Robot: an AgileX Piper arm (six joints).
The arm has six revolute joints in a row. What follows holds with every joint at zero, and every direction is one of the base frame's. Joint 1 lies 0.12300 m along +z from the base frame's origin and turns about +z. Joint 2 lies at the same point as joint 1 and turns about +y. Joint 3 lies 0.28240 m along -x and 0.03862 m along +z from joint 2 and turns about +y. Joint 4 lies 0.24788 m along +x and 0.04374 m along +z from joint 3 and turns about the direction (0.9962, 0, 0.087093). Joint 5 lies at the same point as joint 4 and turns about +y. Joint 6 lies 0.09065 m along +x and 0.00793 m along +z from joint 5 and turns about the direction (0.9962, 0, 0.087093). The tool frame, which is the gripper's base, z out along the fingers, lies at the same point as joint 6; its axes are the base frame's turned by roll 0.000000, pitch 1.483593 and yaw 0.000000 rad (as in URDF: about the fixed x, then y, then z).
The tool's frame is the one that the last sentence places.
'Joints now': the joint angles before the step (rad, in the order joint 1, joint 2, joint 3, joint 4, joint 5, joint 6). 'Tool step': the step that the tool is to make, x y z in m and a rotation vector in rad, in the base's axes. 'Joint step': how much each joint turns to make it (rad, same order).
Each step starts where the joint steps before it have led.
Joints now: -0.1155 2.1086 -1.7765 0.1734 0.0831 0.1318
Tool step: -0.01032 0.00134 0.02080 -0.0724 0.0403 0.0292
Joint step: 0.0000 -0.0498 -0.0104 -0.0813 0.0927 0.0001
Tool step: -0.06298 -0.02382 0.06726 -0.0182 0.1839 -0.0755
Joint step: -0.0635 -0.2081 -0.0010 -0.1190 0.3877 0.0782
